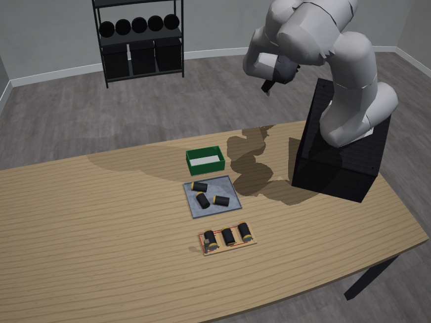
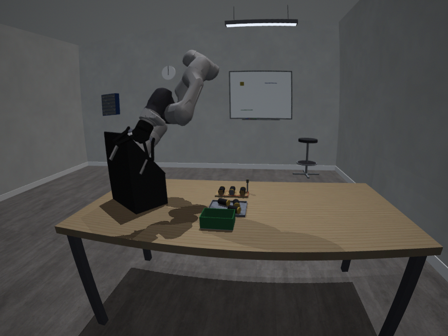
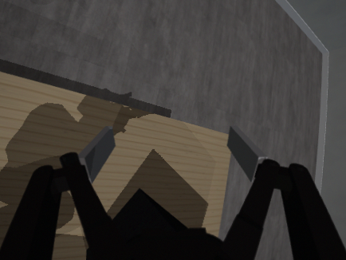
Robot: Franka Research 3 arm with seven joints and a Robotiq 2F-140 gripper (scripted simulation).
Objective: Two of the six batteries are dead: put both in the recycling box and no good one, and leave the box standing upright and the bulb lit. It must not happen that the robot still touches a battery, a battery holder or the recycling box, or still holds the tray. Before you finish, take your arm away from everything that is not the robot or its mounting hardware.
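My hand is 30 cm short of the bulb, 66 cm to the right of it and 23 cm above it. Round my hand: grey tray (28 cm ahead, 40 cm to the left, 31 cm below); then wooden holder board (22 cm ahead, 60 cm to the left, 30 cm below); then green recycling box (32 cm ahead, 22 cm to the left, 29 cm below).
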